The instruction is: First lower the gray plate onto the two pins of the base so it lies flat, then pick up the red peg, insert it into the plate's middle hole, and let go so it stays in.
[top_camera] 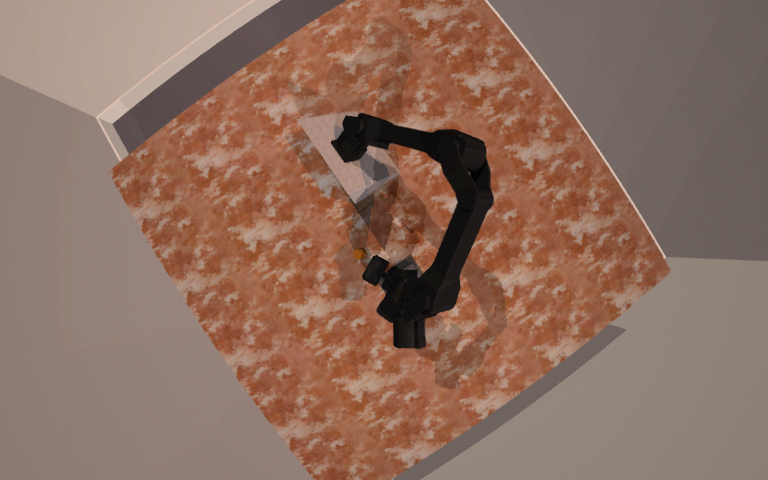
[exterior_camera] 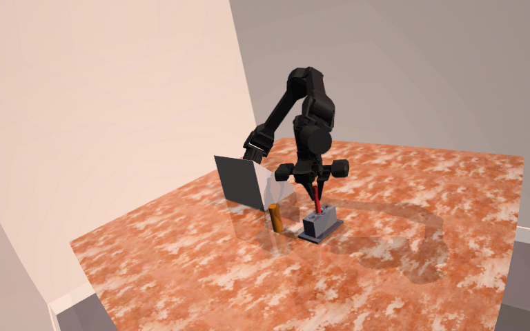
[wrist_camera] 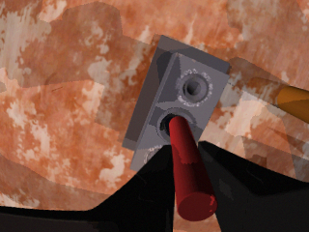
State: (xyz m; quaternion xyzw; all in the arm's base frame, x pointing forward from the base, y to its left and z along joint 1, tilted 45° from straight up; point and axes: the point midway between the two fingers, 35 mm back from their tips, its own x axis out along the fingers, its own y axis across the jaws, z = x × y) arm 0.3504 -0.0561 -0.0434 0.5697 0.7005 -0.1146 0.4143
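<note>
My gripper tip is right at the red peg. The rest, counted from my gripper tip: orange cylinder: 12 cm behind, 5 cm to the right, 6 cm below; gray plate: 5 cm below; gray base: 9 cm below.
</note>
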